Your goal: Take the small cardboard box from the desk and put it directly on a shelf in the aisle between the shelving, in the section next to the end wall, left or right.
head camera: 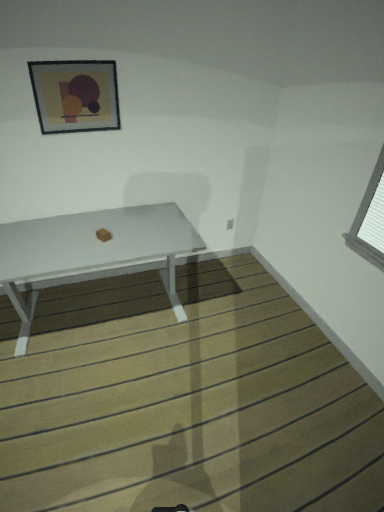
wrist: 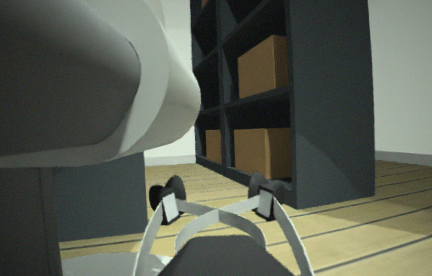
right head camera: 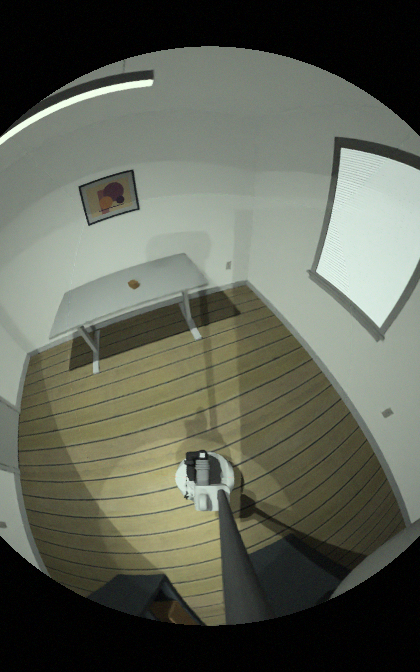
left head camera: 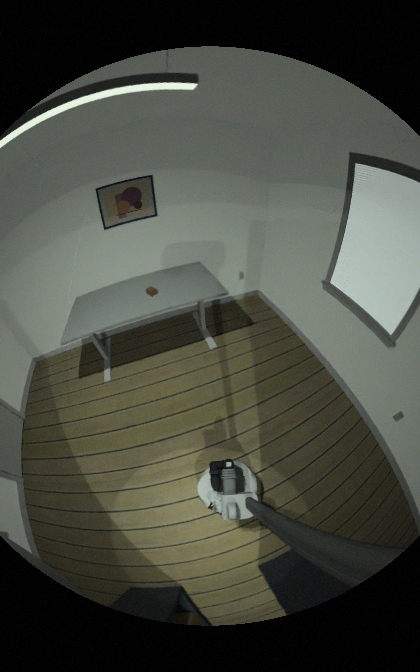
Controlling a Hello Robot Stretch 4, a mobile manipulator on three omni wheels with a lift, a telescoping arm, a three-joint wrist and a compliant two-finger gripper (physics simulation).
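Frame: origin at the robot's base, x right, y ahead, z up, level; millimetres.
Where they show: gripper, fingertip midpoint: (wrist: 216,189).
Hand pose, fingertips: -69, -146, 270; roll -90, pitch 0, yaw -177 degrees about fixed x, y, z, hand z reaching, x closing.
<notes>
After its pixels a point has its place, as x, y, z.
The small cardboard box (head camera: 103,235) @(-577, 1414, 741) (left head camera: 151,291) (right head camera: 133,284) lies on the grey desk (head camera: 145,225) @(-351, 1660, 693) (left head camera: 190,280) (right head camera: 170,272) against the far wall, a little back from its front edge. My gripper (wrist: 216,189) @(-69, -146, 270) is open in the wrist view, with its two fingertips apart and no object between them. It is folded in near my base, well away from the desk. A dark shelving unit (wrist: 332,100) @(-547, -1078, 435) (left head camera: 147,602) (right head camera: 127,590) stands beyond the fingers. Its compartments hold large cardboard boxes (wrist: 262,152) @(-259, -1337, 192). A second dark unit (wrist: 100,195) @(356, -744, 120) (left head camera: 300,582) (right head camera: 290,565) is partly hidden by my body.
My round base (left head camera: 202,487) (right head camera: 227,475) stands on the plank floor between desk and shelving. The desk's legs (head camera: 171,275) @(-169, 1679, 221) reach down to feet that stick out in front. A wall with a window (left head camera: 380,240) (right head camera: 370,230) is on the right. A framed picture (head camera: 75,97) @(-831, 1888, 1533) hangs above the desk.
</notes>
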